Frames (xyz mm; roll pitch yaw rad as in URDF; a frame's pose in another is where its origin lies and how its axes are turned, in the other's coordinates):
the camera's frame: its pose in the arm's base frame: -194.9 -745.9 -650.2 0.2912 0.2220 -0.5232
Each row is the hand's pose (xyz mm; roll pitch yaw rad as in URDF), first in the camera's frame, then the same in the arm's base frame.
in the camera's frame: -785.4 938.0 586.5 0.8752 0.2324 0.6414
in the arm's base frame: -335.2 177.9 333.4 1.2493 0.2257 0.1714
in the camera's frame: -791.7 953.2 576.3 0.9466 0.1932 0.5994
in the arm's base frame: -332.8 196.7 329.6 1.3181 0.2042 0.1177
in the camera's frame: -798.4 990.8 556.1 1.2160 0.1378 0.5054
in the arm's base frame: -319.2 237.2 322.7 1.5819 0.1859 0.0092
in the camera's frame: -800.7 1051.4 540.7 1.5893 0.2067 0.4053
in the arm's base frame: -289.5 292.1 325.8 1.9562 0.2856 -0.0602
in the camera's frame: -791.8 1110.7 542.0 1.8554 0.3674 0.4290
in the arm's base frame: -250.3 334.6 341.6 2.2456 0.4266 0.0257
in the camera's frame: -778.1 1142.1 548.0 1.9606 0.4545 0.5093
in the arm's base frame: -221.7 350.9 353.0 2.3681 0.4783 0.1387
